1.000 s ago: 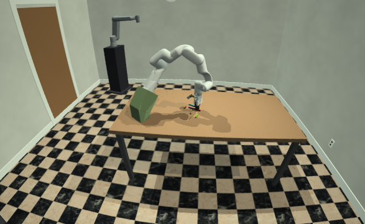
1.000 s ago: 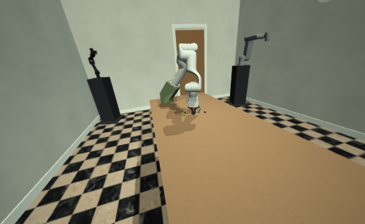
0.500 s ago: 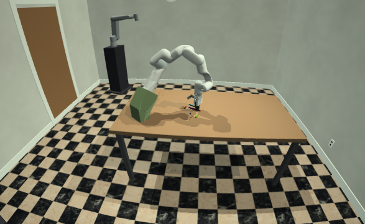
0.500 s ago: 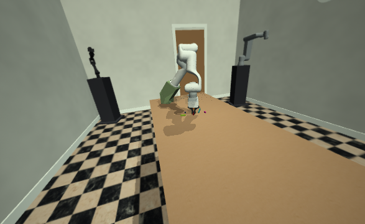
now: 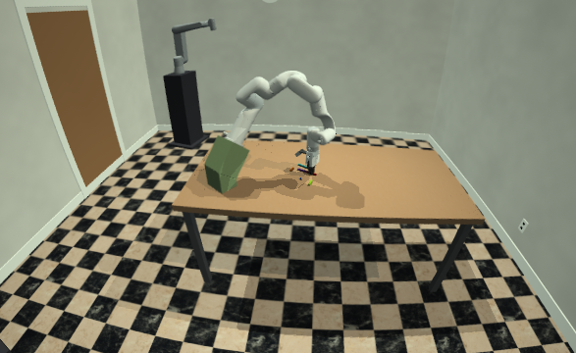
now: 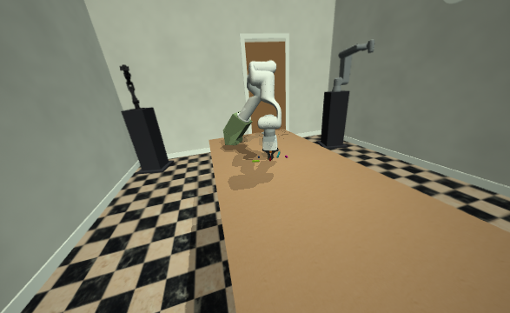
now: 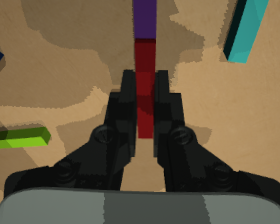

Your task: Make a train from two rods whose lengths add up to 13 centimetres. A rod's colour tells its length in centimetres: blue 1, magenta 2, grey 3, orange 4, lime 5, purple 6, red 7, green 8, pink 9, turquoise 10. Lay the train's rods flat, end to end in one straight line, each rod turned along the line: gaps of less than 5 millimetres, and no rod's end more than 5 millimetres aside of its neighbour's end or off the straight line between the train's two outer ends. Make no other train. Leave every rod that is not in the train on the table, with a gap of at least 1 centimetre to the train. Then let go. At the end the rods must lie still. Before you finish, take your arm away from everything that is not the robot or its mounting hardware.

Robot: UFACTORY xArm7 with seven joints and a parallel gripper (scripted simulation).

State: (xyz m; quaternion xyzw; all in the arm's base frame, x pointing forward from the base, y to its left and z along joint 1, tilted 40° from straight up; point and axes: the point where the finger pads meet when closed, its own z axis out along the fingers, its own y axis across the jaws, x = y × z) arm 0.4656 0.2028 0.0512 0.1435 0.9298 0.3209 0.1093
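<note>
Right now the red rod is 20 mm below my hand. From my hand the other things lie so: small blue rod 40 mm behind, 80 mm to the right, 20 mm below; then purple rod 70 mm behind, 10 mm to the left, 20 mm below; then turquoise rod 60 mm behind, 60 mm to the left, 20 mm below.
</note>
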